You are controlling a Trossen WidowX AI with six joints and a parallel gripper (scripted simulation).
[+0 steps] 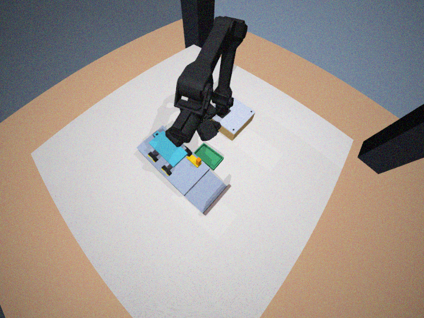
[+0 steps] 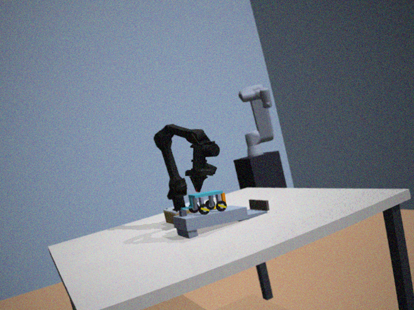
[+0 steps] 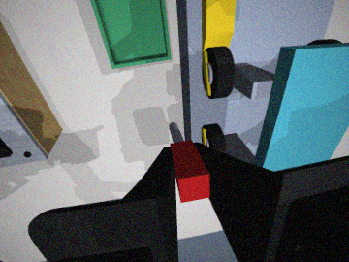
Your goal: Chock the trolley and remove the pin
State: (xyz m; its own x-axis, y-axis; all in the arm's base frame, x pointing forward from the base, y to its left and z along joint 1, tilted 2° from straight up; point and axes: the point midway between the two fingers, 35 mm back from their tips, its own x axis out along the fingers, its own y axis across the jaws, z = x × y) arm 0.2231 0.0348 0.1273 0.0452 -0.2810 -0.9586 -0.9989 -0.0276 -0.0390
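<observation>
The green tray lies 160 mm below my gripper tip, 80 mm to the left of it and 30 mm behind it. The rest, counted from my gripper tip: red-headed stop pin (right at my gripper tip); then yellow chock (70 mm to the left, 70 mm below, 50 mm ahead); then trolley (100 mm ahead, 40 mm below, 10 mm to the right).
</observation>
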